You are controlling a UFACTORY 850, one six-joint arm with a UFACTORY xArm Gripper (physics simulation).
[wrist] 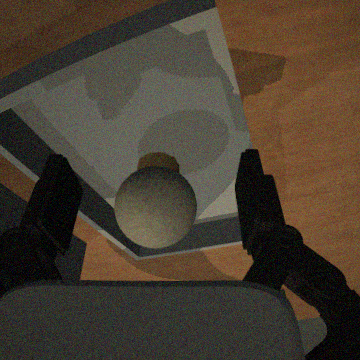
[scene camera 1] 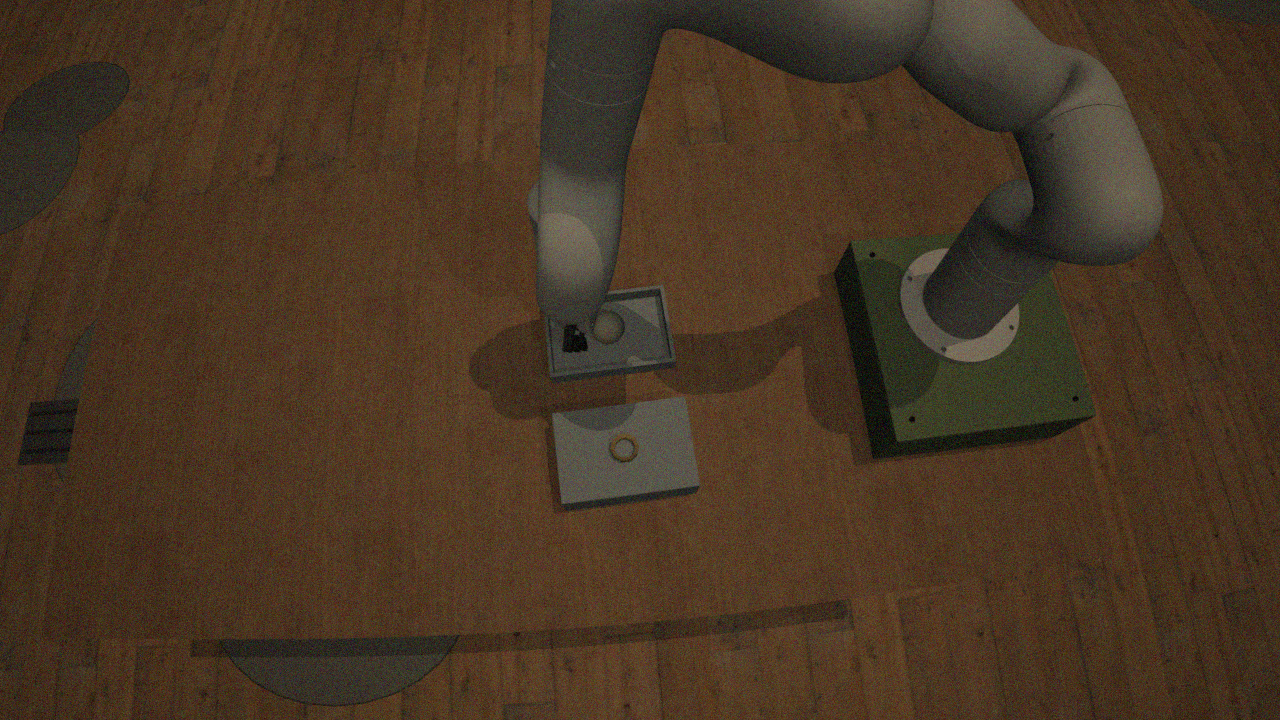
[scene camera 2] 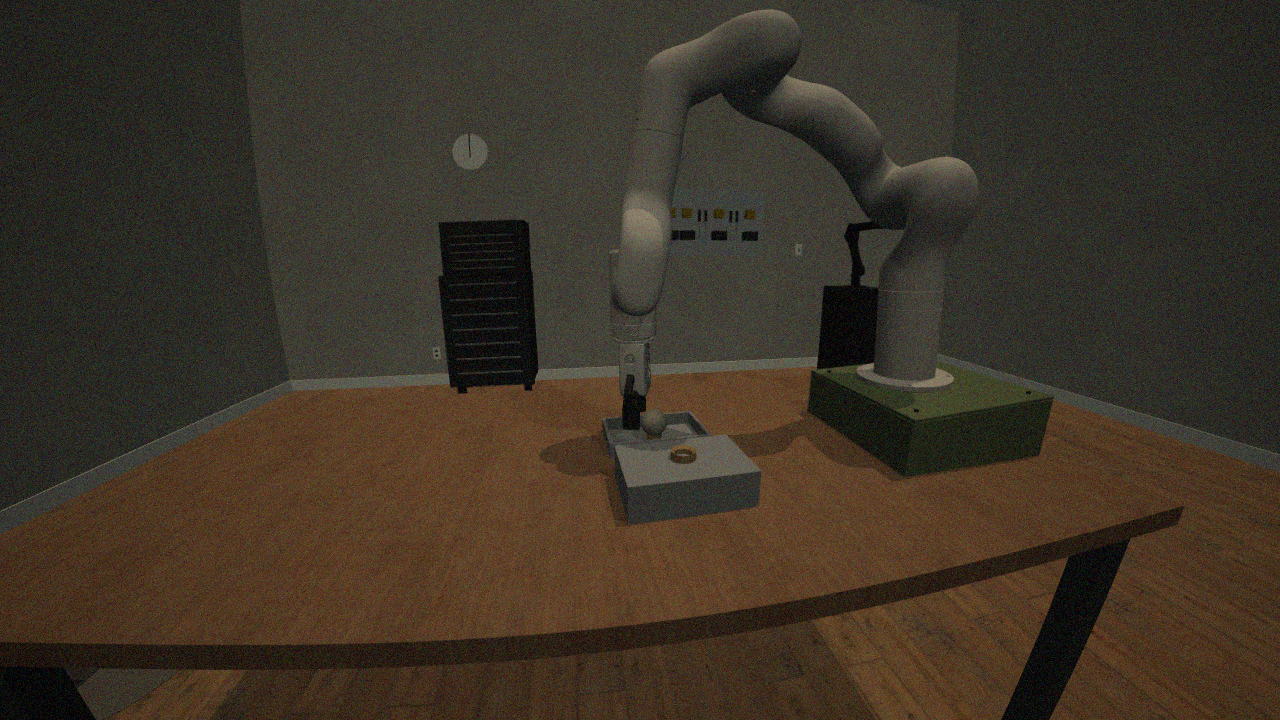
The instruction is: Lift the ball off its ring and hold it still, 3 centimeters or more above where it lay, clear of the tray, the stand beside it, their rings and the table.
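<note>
The pale ball rests inside the grey tray. Part of its brown ring shows beyond the ball in the wrist view. My gripper is open and empty. In the scene views its black fingers are just left of the ball, low over the tray. In the wrist view the ball appears between the two wide-apart fingers, nearer the palm than the tips, with a gap on each side. Whether the fingers are level with the ball is unclear.
The grey stand is beside the tray, with an orange-brown ring on top. The green base block carries the arm at the right. The tray's raised walls surround the ball.
</note>
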